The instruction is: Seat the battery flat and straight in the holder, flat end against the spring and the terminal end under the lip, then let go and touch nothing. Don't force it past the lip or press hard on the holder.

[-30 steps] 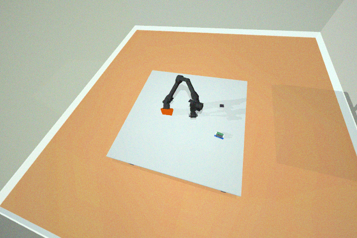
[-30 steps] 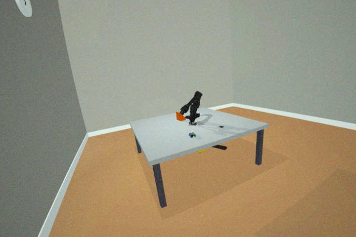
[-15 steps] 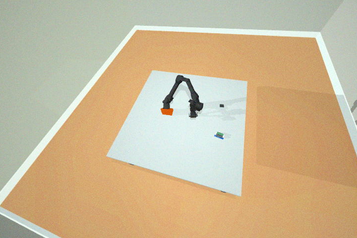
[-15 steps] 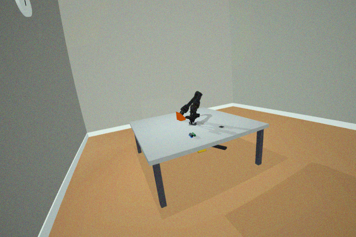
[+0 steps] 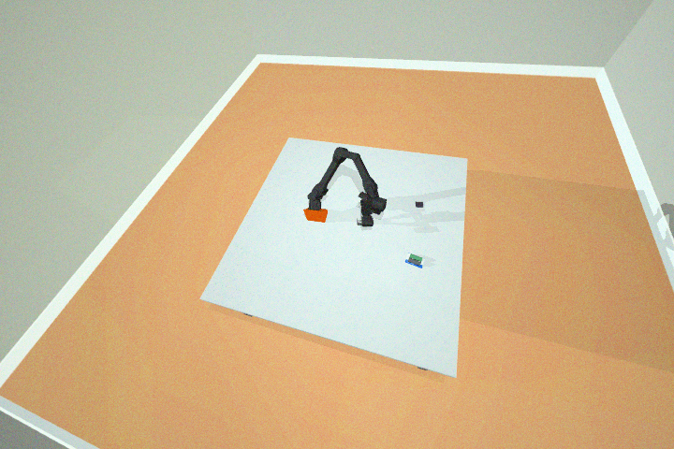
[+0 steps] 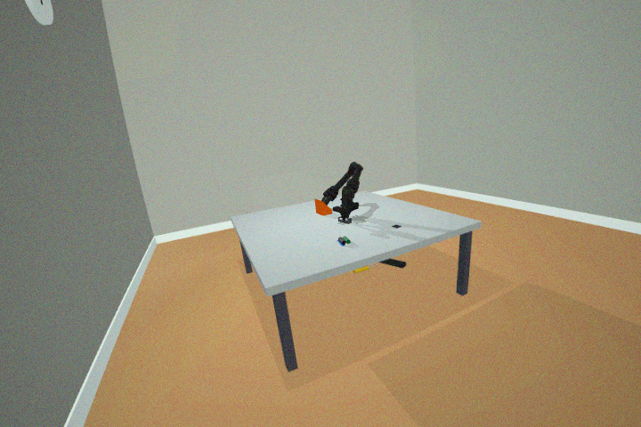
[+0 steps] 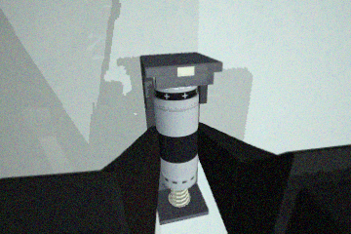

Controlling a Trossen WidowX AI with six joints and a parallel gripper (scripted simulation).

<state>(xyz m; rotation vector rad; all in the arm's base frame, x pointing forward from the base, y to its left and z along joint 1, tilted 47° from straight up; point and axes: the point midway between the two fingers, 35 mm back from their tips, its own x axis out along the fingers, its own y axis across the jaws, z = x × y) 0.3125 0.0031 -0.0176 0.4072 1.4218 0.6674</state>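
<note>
My gripper tip is 10 mm below the white battery. Round my gripper tip: dark square (300 mm ahead, 170 mm to the left, 10 mm below); yellow screwdriver (310 mm ahead, 80 mm to the right, 200 mm below).
</note>
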